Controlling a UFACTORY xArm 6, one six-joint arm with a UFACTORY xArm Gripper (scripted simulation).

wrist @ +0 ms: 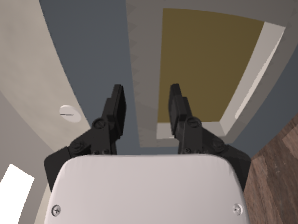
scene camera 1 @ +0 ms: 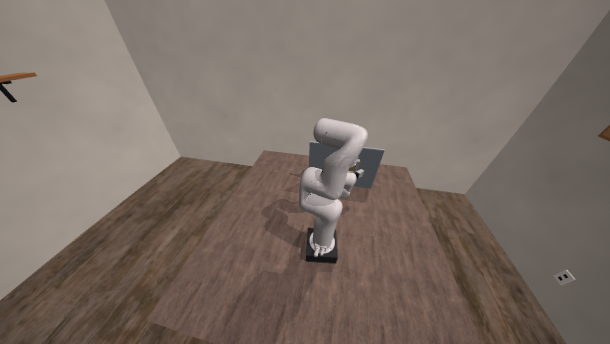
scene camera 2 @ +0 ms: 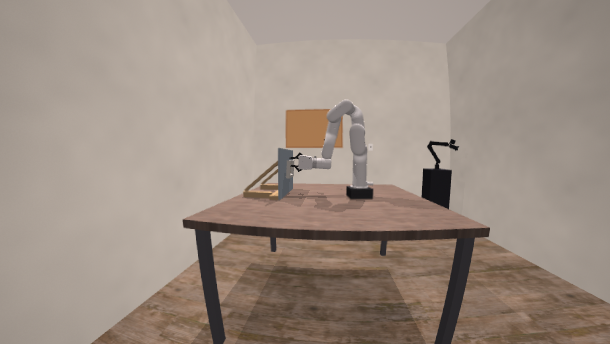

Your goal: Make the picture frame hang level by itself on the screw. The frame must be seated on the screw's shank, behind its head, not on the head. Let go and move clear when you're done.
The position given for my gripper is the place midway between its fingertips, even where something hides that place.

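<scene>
There is a grey panel (scene camera 1: 370, 158) in the scene, and I see the grey panel (wrist: 94, 51) in the wrist view as well. I can also see a picture frame (wrist: 226, 65), and my gripper (wrist: 146, 95) is visible too.
</scene>
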